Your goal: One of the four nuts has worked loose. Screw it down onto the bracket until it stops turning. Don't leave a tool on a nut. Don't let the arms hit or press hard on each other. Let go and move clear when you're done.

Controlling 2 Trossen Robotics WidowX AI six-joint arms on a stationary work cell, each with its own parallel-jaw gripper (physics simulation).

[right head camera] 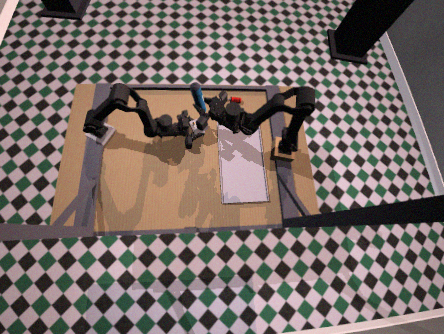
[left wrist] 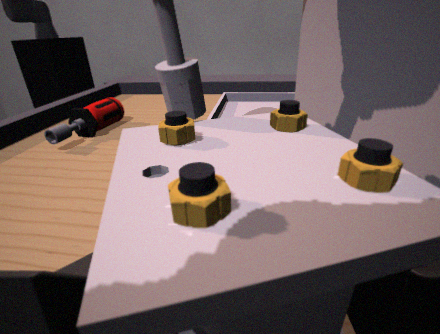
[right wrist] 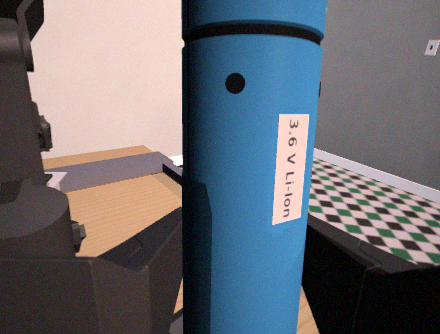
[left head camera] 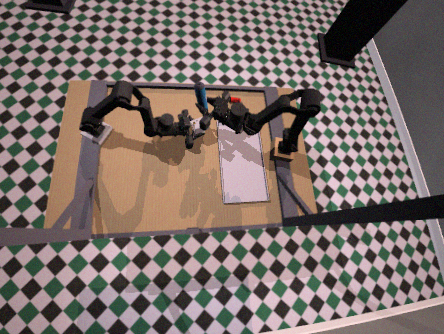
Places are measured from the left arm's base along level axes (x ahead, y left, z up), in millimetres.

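Pixels of known places: right gripper, between the fingertips: (right head camera: 196, 100) (right wrist: 238, 218) (left head camera: 198, 100); left arm's base, origin of its link: (right head camera: 99, 130) (left head camera: 95, 129); right arm's base, origin of its link: (right head camera: 285, 147) (left head camera: 284, 148).
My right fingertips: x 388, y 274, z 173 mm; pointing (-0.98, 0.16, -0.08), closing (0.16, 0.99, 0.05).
For each thing: its top centre in the pictures, then the offset to it from my right fingertips.
- near-left nut, centre of its top: (left wrist: 197, 184) dx +4, dy -42, dz -124 mm
- near-right nut, centre of its top: (left wrist: 372, 156) dx +32, dy -63, dz -124 mm
- far-left nut, centre of its top: (left wrist: 176, 121) dx +26, dy -14, dz -123 mm
- far-right nut, centre of its top: (left wrist: 288, 111) dx +54, dy -35, dz -124 mm
- blue screwdriver, centre of its top: (left head camera: 204, 85) (right head camera: 199, 86) dx +21, dy -3, dz +110 mm
- red tool, centre of its top: (left wrist: 83, 107) (right head camera: 232, 98) (left head camera: 231, 98) dx +99, dy +208, dz -166 mm
- white tray, centre of its top: (right head camera: 241, 158) (left head camera: 242, 158) dx +286, dy -73, dz -179 mm
The bracket (left head camera: 197, 123) (left wrist: 280, 160) is a white plate held by my left gripper (left head camera: 189, 131) (left wrist: 217, 305), which is shut on it. In the left wrist view it carries a near-left nut (left wrist: 200, 202), a near-right nut (left wrist: 370, 170), a far-left nut (left wrist: 176, 132) and a far-right nut (left wrist: 288, 120), all yellow on black studs. I cannot tell which is loose. My right gripper (right wrist: 238, 218) is shut on the blue screwdriver (left head camera: 200, 95) (right head camera: 198, 96) (right wrist: 250, 150). Its grey socket (left wrist: 181, 90) shows behind the far-left nut, apart from it in the picture; its height is unclear.
A red tool (left head camera: 235, 100) (right head camera: 236, 100) (left wrist: 102, 115) with a grey socket lies on the table near the back edge. A white tray (left head camera: 245, 185) (right head camera: 245, 185) lies right of centre, partly under my right arm. The two arms' grippers are close together near the bracket.
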